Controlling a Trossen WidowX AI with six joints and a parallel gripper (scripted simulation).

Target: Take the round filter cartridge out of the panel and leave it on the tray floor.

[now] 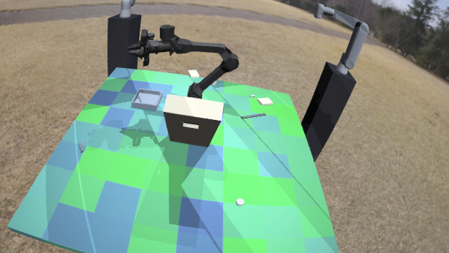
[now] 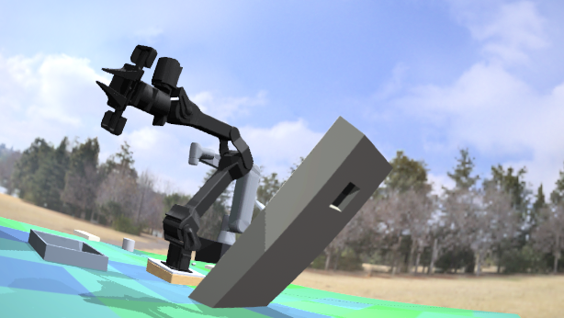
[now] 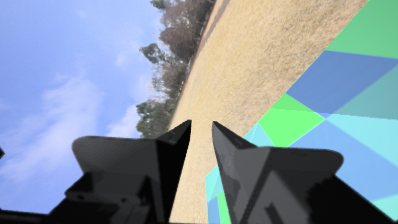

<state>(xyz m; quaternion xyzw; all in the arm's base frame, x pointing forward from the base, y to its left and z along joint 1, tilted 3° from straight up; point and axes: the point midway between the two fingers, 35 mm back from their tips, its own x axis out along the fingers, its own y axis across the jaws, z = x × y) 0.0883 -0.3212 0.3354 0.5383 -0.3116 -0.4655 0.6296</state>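
Now: the filter cartridge 400 mm to the left of my gripper tip, 240 mm ahead of it and 90 mm below it. From my gripper tip the other things lie so: tray: 350 mm below, 150 mm behind, 60 mm to the left.
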